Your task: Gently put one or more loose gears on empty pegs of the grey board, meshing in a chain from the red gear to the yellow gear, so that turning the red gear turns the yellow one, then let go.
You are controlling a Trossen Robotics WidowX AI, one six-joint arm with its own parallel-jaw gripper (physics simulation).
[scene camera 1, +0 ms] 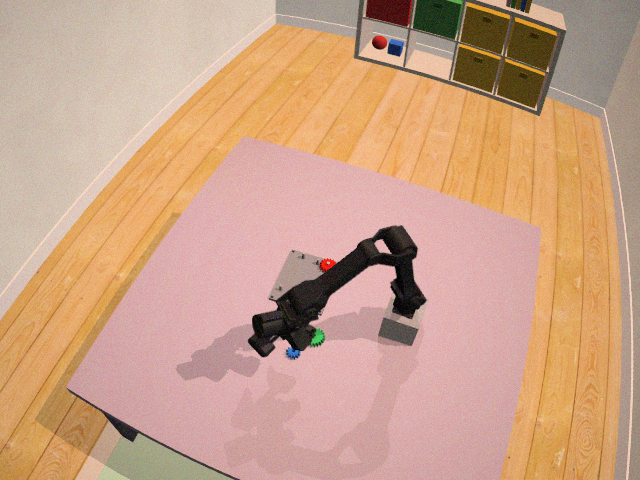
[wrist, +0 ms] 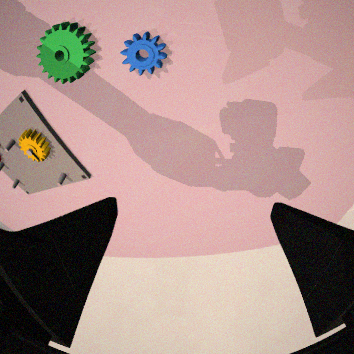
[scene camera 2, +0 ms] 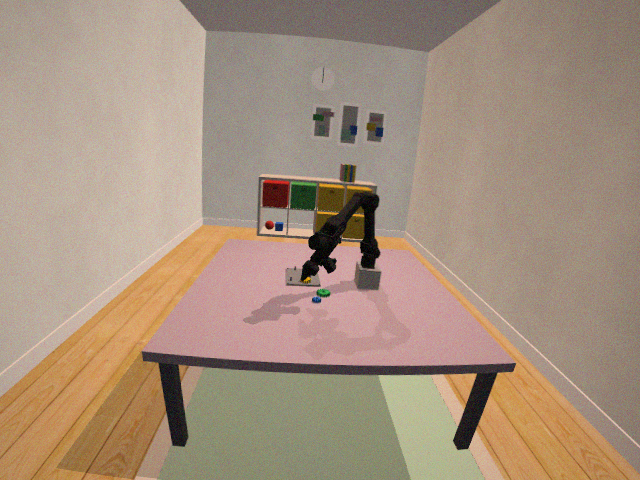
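Pixels of known places: gripper, fingertip midpoint: (wrist: pixel 198 208) (scene camera 2: pixel 304 276); arm's base, origin of the base link: (scene camera 1: pixel 405 306) (scene camera 2: pixel 367 265).
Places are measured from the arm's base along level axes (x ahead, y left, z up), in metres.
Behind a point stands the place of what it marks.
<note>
The grey board (scene camera 1: pixel 293 273) {x 0.372, y -0.046, z -0.098 m} (scene camera 2: pixel 296 277) {x 0.356, y -0.013, z -0.098 m} (wrist: pixel 44 174) {x 0.373, y -0.016, z -0.098 m} lies on the table. The red gear (scene camera 1: pixel 327 265) {x 0.283, y -0.108, z -0.080 m} sits at its far side; a sliver shows at the wrist view's left edge. The yellow gear (scene camera 2: pixel 306 280) {x 0.304, y 0.046, z -0.084 m} (wrist: pixel 34 145) {x 0.304, y 0.039, z -0.083 m} sits on the board, hidden by the arm in scene camera 1. Several bare pegs stand on the board, one near a corner (wrist: pixel 62 178) {x 0.380, y 0.034, z -0.087 m}. The loose green gear (scene camera 1: pixel 317 337) {x 0.208, y 0.146, z -0.091 m} (scene camera 2: pixel 323 292) {x 0.221, y 0.163, z -0.087 m} (wrist: pixel 71 42) {x 0.215, y 0.162, z -0.091 m} and smaller blue gear (scene camera 1: pixel 293 353) {x 0.248, y 0.228, z -0.089 m} (scene camera 2: pixel 316 299) {x 0.254, y 0.232, z -0.090 m} (wrist: pixel 132 53) {x 0.248, y 0.213, z -0.089 m} lie flat, apart, on the table. My gripper (scene camera 1: pixel 280 343) (scene camera 2: pixel 318 267) (wrist: pixel 198 208) {x 0.312, y 0.252, z 0.025 m} is open and empty above the table.
The arm's grey base block (scene camera 1: pixel 398 326) {x -0.002, y 0.057, z -0.024 m} (scene camera 2: pixel 367 276) {x 0.005, y 0.057, z -0.036 m} stands on the pink table (scene camera 1: pixel 465 268) {x -0.149, y -0.316, z -0.105 m} (scene camera 2: pixel 248 351) {x 0.479, y 0.620, z -0.106 m}, right of the board. The arm reaches over part of the board. Its shadows fall across the table. A shelf unit (scene camera 1: pixel 552 72) (scene camera 2: pixel 258 206) stands on the floor behind.
</note>
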